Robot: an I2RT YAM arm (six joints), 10 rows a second.
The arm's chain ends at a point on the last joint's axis. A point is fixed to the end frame.
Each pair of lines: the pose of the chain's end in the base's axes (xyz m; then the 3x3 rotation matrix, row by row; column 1 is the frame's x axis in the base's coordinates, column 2 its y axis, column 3 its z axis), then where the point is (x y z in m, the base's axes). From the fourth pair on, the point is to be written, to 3 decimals.
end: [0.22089 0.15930 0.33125], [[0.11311 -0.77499 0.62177], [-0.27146 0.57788 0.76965], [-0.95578 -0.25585 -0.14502]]
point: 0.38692 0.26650 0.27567
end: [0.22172 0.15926 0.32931], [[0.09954 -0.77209 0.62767], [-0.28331 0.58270 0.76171], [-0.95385 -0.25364 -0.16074]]
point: 0.38816 0.26416 0.27065
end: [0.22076 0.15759 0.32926], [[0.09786 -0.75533 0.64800], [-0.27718 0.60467 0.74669], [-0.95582 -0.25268 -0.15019]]
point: 0.39019 0.25869 0.27251
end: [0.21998 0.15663 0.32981], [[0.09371 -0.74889 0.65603], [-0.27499 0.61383 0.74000], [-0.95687 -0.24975 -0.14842]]
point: 0.390 0.256 0.273
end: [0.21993 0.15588 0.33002], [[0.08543 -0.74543 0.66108], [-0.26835 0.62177 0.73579], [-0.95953 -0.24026 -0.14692]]
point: 0.391 0.254 0.273
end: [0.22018 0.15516 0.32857], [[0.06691 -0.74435 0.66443], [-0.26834 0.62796 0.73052], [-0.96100 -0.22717 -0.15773]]
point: 0.391 0.252 0.269
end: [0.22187 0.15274 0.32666], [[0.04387 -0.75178 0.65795], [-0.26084 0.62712 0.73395], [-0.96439 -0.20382 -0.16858]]
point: 0.391 0.251 0.263
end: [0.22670 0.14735 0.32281], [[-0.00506 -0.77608 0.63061], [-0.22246 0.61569 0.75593], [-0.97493 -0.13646 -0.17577]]
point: 0.389 0.252 0.254
